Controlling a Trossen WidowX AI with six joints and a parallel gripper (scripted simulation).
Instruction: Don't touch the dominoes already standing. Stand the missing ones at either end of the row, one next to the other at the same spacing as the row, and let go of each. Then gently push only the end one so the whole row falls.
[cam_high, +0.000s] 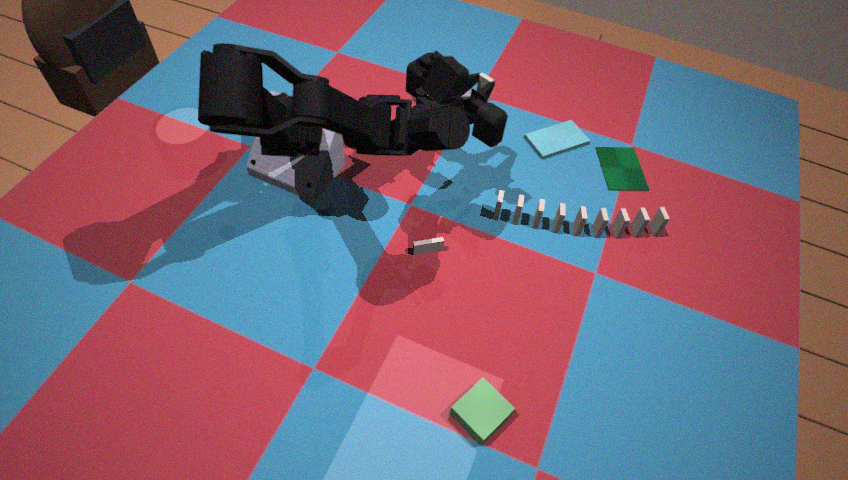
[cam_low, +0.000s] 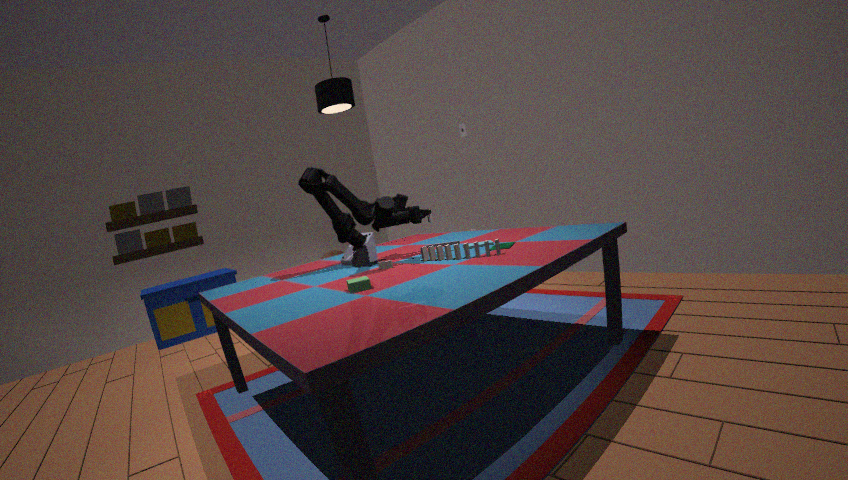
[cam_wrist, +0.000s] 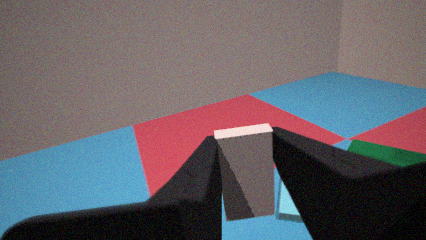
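My gripper tip is 15 cm above the grey bar, 13 cm to the right of it and 8 cm past it. Round my gripper tip: dark green flat tile: 27 cm ahead, 16 cm below, 4 cm to the left; then light blue flat tile: 15 cm below, 14 cm ahead, 7 cm to the left; then light green block: 49 cm to the right, 14 cm below, 12 cm ahead.
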